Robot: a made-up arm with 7 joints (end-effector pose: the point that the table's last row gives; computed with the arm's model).
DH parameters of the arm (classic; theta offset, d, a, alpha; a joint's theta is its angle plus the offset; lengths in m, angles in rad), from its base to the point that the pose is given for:
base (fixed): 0 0.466 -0.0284 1.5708
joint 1: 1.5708 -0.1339 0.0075 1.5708
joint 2: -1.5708 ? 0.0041 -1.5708
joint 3: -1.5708 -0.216 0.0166 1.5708
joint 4: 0 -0.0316 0.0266 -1.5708
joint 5: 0 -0.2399 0.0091 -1.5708
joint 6: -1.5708 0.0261 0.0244 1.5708
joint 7: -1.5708 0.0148 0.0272 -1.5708
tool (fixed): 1.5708 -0.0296 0 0
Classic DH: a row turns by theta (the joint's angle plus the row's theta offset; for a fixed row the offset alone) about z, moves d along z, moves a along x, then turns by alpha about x.
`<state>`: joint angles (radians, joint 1 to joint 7).
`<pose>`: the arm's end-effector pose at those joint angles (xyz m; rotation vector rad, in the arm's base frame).
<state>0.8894 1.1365 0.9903 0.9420 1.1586 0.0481 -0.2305</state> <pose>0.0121 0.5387 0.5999 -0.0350 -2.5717 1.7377</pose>
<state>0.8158 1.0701 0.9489 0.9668 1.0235 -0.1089 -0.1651</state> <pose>0.0458 0.5353 0.5884 0.2610 -2.6049 1.6215</pose>
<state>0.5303 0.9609 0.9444 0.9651 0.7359 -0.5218 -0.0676</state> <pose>0.0985 0.5361 0.5301 0.9563 -2.5853 1.2140</pose>
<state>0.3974 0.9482 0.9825 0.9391 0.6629 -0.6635 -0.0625</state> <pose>0.0987 0.5421 0.5042 1.1730 -2.5409 1.0682</pose>
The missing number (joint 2, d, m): 0.0275
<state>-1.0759 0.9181 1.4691 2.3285 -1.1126 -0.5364 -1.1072</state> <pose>0.0993 0.2295 0.5379 -1.4593 1.6004 1.2793</pose>
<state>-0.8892 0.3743 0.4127 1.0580 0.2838 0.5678 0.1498</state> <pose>-0.0673 0.3587 0.1394 0.2823 0.2103 0.3480</pose>
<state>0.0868 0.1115 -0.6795 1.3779 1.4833 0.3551 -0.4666</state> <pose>0.2392 0.0204 0.2284 -0.7807 -0.3528 0.4338</pose>
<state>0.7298 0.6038 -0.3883 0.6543 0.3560 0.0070 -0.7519</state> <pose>0.3590 0.3558 0.3572 1.0624 -1.2857 0.4210</pose>
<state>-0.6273 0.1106 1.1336 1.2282 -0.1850 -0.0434 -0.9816</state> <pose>-0.1027 0.4367 0.2287 1.9716 -0.3121 0.7151</pose>
